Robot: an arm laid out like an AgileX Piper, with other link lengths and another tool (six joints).
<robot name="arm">
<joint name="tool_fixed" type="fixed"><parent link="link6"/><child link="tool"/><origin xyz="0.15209 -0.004 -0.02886" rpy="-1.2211 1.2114 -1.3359"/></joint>
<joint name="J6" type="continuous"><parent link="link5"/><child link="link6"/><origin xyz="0.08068 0 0.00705"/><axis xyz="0.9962 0 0.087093"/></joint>
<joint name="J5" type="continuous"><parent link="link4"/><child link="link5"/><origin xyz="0 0 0"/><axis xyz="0 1 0"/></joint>
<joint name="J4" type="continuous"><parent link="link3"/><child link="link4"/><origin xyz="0.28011 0 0.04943"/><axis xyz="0.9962 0 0.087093"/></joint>
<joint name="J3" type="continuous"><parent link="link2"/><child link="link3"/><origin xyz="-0.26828 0 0.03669"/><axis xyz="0 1 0"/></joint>
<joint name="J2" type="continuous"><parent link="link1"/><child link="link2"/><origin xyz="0 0 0"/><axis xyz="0 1 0"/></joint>
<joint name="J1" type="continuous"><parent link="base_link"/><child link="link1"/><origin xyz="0 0 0.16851"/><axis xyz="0 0 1"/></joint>
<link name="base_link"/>
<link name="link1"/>
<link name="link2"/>
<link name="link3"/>
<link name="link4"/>
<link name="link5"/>
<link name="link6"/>
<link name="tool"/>
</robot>
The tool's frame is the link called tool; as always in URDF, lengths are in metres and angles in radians. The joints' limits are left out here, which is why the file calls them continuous.
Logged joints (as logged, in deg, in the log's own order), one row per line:
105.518 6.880 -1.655 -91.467 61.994 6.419
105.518 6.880 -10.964 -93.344 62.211 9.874
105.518 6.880 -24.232 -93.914 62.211 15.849
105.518 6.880 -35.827 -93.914 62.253 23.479
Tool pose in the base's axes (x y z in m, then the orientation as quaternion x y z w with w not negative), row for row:
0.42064 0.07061 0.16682 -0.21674 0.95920 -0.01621 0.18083
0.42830 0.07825 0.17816 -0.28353 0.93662 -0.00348 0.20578
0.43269 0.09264 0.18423 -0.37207 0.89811 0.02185 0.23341
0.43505 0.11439 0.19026 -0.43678 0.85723 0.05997 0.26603
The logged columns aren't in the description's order. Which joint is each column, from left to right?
Columns, left to right: J2, J1, J6, J3, J5, J4.
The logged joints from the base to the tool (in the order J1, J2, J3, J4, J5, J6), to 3 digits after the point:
6.880 105.518 -91.467 6.419 61.994 -1.655
6.880 105.518 -93.344 9.874 62.211 -10.964
6.880 105.518 -93.914 15.849 62.211 -24.232
6.880 105.518 -93.914 23.479 62.253 -35.827

